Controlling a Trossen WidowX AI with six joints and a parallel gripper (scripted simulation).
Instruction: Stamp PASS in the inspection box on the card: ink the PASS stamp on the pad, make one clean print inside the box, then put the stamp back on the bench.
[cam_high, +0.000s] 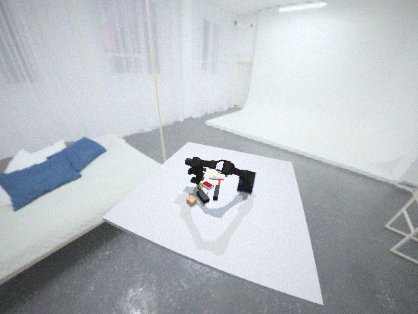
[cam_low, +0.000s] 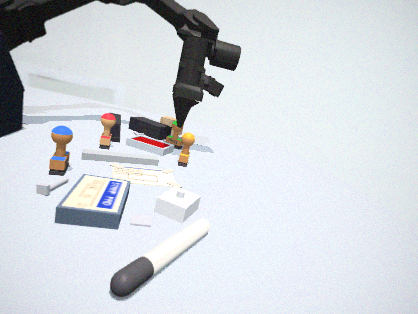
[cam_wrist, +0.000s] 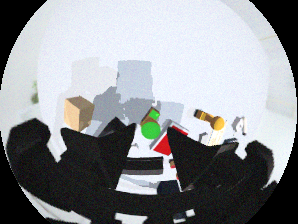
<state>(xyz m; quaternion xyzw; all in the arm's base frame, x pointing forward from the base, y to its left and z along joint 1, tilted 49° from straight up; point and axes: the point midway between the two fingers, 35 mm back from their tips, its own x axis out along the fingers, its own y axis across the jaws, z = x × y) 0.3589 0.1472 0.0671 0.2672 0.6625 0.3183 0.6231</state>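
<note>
Now: gripper tip 4 cm above the green-topped stamp. Also, from my gripper tip: orange-topped stamp (12 cm to the right, 4 cm below, 2 cm ahead); black box (9 cm to the left, 8 cm behind, 4 cm below); red ink pad (6 cm to the right, 6 cm behind, 5 cm below).
</note>
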